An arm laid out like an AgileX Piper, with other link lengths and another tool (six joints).
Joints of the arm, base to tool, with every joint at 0 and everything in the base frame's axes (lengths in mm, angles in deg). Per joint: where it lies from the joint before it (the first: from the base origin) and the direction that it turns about. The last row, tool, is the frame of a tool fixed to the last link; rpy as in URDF.
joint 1: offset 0 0 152.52 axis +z
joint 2: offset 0 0 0 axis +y
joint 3: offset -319.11 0 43.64 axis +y
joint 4: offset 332.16 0 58.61 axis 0.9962 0 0.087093
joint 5: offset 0 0 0 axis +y
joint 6: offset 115.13 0 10.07 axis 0.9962 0 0.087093
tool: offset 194.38 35 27.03 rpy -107.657 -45.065 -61.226
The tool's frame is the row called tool.
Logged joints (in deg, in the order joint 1, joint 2, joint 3, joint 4, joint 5, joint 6), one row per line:
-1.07, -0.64, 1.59, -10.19, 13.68, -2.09
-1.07, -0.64, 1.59, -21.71, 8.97, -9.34
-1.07, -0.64, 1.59, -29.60, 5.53, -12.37
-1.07, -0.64, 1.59, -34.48, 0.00, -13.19
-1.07, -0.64, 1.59, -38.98, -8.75, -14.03
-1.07, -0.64, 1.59, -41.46, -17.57, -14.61
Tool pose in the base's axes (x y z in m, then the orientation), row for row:
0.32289, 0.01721, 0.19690, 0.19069, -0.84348, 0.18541, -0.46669
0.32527, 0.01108, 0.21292, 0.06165, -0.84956, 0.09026, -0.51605
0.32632, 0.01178, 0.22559, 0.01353, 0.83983, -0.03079, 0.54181
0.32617, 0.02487, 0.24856, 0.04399, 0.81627, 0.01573, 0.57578
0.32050, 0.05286, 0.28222, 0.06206, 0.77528, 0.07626, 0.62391
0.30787, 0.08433, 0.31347, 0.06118, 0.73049, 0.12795, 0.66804
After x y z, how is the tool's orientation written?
As a quaternion, w x y z.
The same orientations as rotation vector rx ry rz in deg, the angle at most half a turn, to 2 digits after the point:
-135.77, 29.85, -75.12
-147.19, 15.64, -89.41
149.88, -5.49, 96.69
142.95, 2.75, 100.83
134.29, 13.21, 108.07
126.60, 22.17, 115.78

